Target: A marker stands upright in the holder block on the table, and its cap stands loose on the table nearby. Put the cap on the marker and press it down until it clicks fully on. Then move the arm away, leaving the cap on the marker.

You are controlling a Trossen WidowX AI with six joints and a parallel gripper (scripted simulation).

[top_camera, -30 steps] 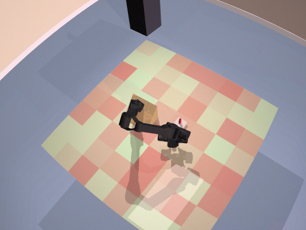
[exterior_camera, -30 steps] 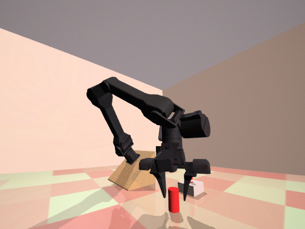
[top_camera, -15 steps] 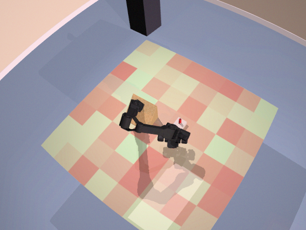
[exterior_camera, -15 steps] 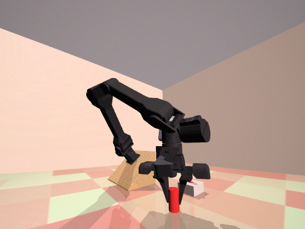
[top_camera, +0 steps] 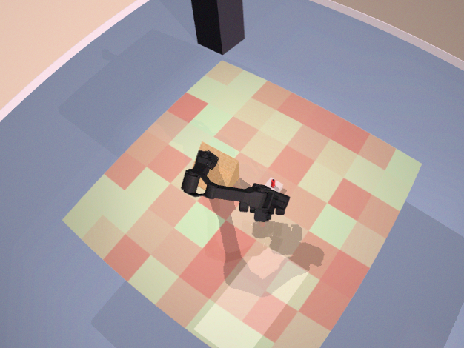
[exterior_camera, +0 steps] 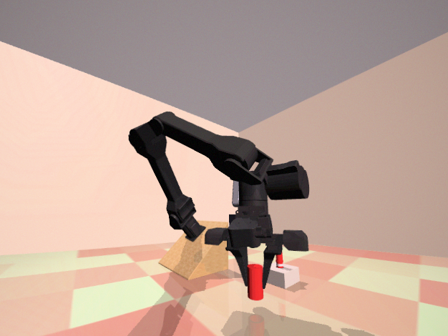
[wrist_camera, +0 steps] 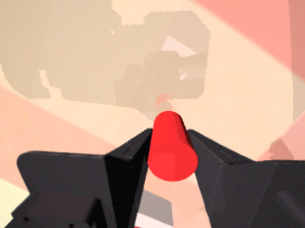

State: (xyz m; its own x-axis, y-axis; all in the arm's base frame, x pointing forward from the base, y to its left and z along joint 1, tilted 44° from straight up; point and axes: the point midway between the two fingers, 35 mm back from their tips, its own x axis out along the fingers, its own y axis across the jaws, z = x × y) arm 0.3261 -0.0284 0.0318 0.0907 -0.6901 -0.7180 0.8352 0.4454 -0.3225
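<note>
Now: the white holder block 140 mm to the left of my gripper tip, 50 mm behind it and 20 mm below it. Round my gripper tip: red marker cap 10 mm above.
</note>
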